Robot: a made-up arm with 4 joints.
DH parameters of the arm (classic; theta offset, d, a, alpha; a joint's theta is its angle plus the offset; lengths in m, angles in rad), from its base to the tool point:
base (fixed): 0 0.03 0 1.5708
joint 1: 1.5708 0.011 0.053 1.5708
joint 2: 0 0.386 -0.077 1.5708
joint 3: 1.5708 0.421 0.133 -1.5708
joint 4: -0.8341 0 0.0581 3.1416
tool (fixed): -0.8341 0.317 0 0
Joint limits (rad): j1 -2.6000..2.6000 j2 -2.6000..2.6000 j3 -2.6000..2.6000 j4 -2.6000..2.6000
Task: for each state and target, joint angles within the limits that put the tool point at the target. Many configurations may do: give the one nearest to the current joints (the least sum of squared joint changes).
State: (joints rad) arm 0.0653 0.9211 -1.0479 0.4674
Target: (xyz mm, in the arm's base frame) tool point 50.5 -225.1 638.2
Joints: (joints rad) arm 0.4282 1.4279 -0.7717 0.4284
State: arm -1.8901 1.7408 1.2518 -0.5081
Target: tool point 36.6 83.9 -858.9
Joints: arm -2.1576 1.3587 0.9271 -0.7204
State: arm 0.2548 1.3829 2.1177 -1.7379
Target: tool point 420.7 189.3 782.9
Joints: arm 0.4045 1.6170 1.7374 -1.4796
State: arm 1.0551 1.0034 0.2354 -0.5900
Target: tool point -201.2 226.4 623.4
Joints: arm 0.8505 0.6252 -0.6049 -0.7756
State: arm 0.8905 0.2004 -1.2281 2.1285
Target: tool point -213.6 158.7 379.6
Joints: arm 0.7943 0.7903 -1.3924 2.2011
